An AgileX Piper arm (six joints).
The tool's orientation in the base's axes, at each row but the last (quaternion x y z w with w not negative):
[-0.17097 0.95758 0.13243 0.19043]
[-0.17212 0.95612 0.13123 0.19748]
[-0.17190 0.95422 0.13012 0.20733]
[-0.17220 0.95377 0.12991 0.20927]
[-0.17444 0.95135 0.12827 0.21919]
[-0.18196 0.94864 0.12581 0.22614]
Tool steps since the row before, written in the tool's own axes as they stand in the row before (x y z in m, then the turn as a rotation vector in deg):
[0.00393 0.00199 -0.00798 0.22 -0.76 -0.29]
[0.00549 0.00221 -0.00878 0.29 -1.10 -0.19]
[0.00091 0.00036 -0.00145 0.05 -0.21 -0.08]
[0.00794 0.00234 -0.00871 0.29 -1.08 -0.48]
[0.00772 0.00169 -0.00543 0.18 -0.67 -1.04]
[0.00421 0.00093 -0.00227 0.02 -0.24 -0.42]
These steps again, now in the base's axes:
[-0.00672 -0.00183 0.00589 0.00 -0.84 0.03]
[-0.00850 -0.00232 0.00588 0.11 -1.14 -0.16]
[-0.00142 -0.00039 0.00094 0.01 -0.23 0.01]
[-0.01076 -0.00284 0.00454 0.00 -1.21 0.10]
[-0.00919 -0.00234 0.00145 -0.28 -0.99 0.71]
[-0.00474 -0.00110 0.00011 -0.08 -0.36 0.32]

